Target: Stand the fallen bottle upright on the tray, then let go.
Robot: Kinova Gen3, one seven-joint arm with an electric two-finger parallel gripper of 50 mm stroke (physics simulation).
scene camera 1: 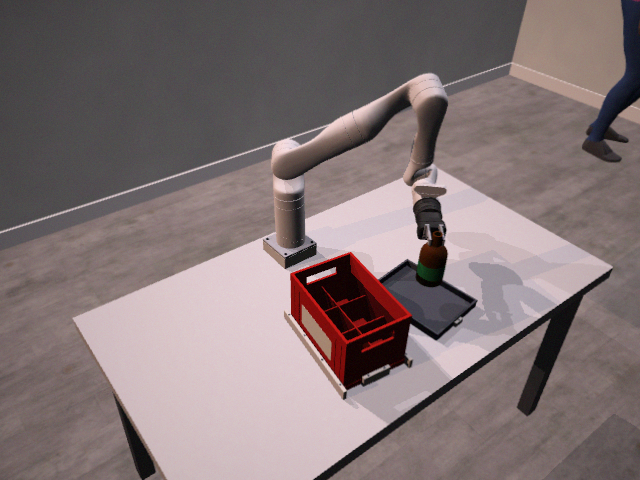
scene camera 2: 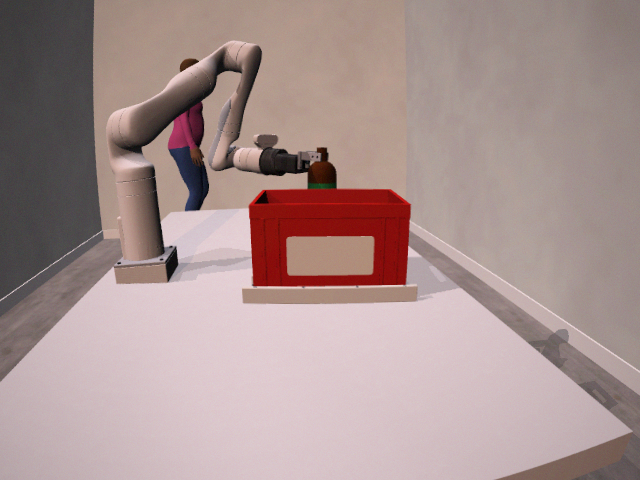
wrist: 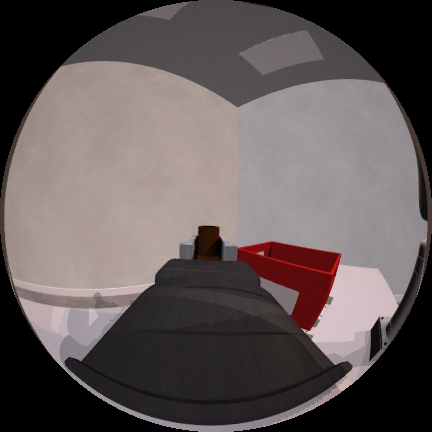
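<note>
My own gripper is there for me to see, and scene camera 1 and the wrist view show it too. I also see a brown bottle.
</note>
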